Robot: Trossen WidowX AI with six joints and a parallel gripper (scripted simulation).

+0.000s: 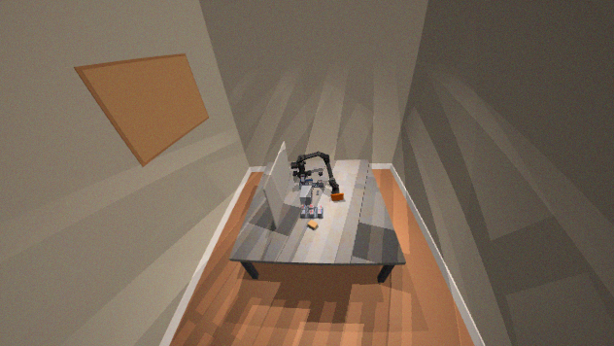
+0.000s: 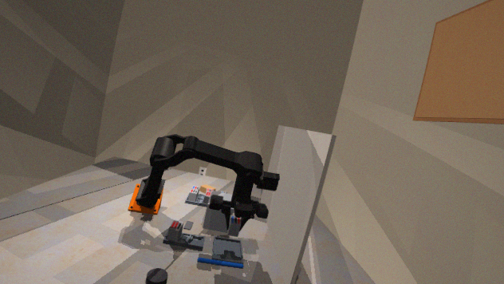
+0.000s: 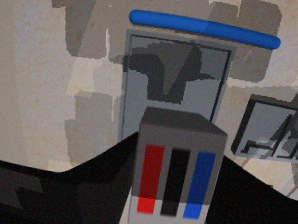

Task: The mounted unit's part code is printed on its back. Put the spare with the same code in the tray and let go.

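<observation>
My gripper tip is 7 cm above the grey tray. The rest, counted from my gripper tip: tan block: 52 cm to the left, 13 cm behind, 6 cm below; then tall white panel: 20 cm to the left, 18 cm ahead, 15 cm above; then mounted unit: 21 cm to the left, 5 cm behind, 3 cm below.
</observation>
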